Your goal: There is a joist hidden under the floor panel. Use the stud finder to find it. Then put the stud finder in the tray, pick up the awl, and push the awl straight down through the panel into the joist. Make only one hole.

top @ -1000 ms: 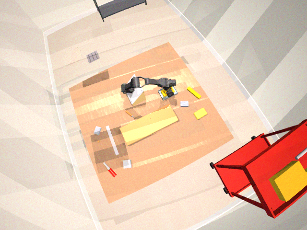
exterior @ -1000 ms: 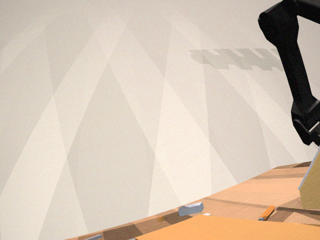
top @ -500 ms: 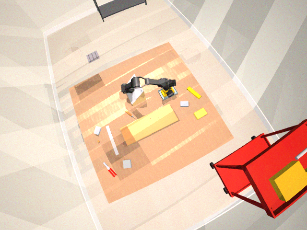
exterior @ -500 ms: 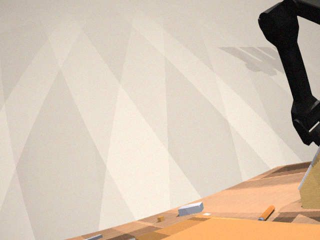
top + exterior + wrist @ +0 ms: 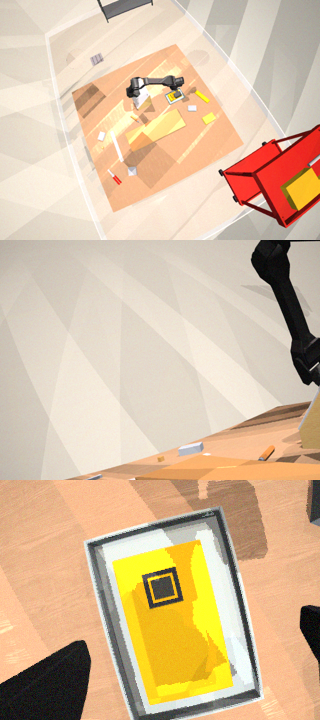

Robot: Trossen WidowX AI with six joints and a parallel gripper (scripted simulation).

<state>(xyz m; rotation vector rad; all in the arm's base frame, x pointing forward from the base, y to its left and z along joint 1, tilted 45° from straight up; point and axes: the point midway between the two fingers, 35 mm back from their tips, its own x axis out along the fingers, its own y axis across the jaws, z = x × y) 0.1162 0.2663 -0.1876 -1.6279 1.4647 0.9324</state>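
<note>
The awl lies 90 mm ahead of my gripper tip, 430 mm to the right of it and 120 mm below it. The rest, counted from my gripper tip: yellow stud finder 10 mm behind, 10 mm to the left, 80 mm below; then yellow bar 90 mm ahead, 230 mm to the left, 120 mm below; then grey tray 10 mm behind, 10 mm to the right, 110 mm below.
</note>
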